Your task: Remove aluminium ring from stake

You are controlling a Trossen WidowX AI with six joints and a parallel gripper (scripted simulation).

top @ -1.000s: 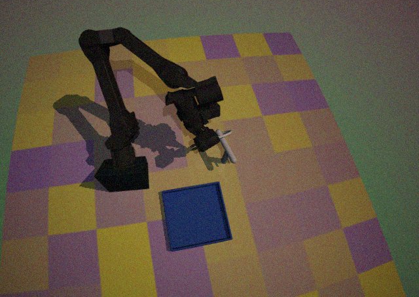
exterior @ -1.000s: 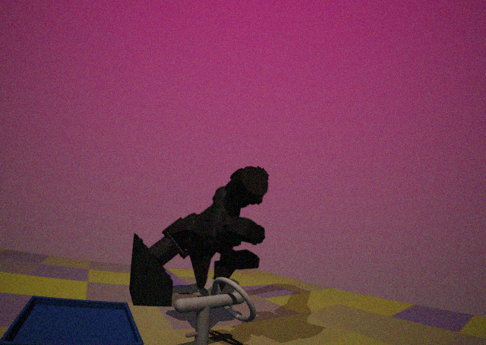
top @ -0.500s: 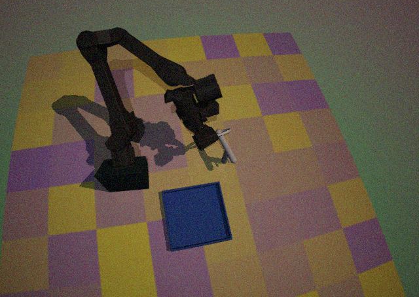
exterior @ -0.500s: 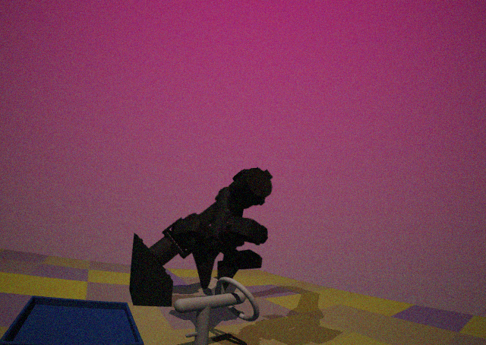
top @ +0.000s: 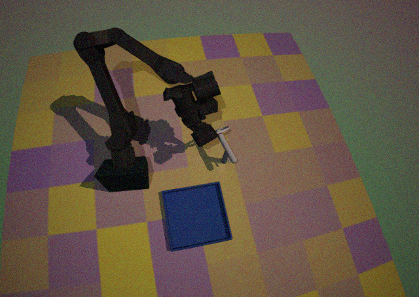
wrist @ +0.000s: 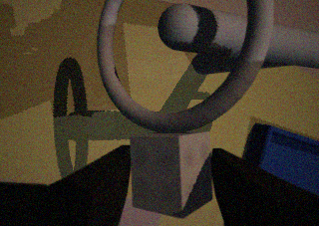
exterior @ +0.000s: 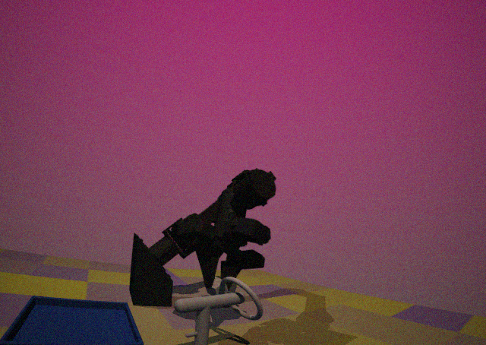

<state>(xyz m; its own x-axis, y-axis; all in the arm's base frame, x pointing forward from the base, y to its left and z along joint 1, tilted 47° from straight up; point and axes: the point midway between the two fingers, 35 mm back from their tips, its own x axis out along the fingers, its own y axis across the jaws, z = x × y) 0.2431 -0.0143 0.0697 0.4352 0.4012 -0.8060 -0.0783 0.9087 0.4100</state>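
Now: the blue tray 22 cm to the right of my gripper tip, 9 cm below it and 8 cm behind it. Also, from my gripper tip: aluminium ring: 4 cm ahead, 1 cm to the left.
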